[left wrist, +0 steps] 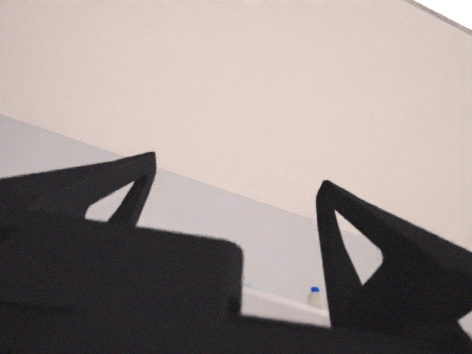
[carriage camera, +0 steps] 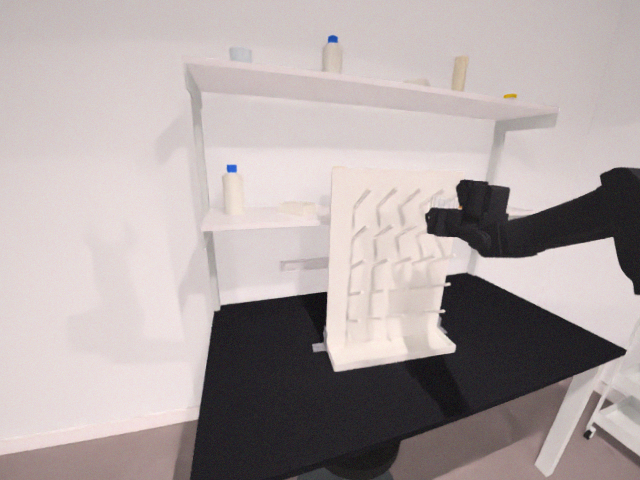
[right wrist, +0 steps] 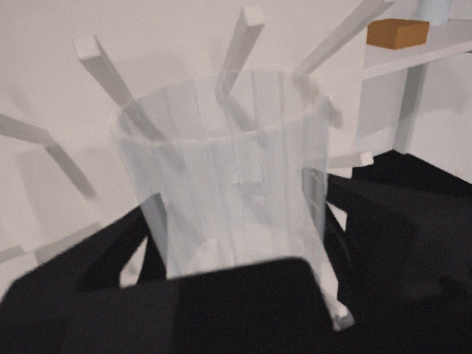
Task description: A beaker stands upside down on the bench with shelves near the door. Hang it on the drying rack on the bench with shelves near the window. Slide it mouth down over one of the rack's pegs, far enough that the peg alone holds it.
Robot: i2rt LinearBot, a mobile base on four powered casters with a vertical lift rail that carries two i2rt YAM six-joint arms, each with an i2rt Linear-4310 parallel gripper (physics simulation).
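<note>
The clear beaker is between the fingers of my right gripper, in front of the upper right part of the white drying rack. In the right wrist view its open mouth points up the picture, towards the rack's board. A peg stands above the rim and its lower part shows at the beaker's mouth. Another peg crosses the rim's left side. Whether either enters the mouth or passes behind the glass is unclear. My left gripper is open and empty.
The rack stands on the black bench. Shelves behind it carry bottles and other items. A brown block sits on a shelf beyond the rack. A white cart stands at the lower right.
</note>
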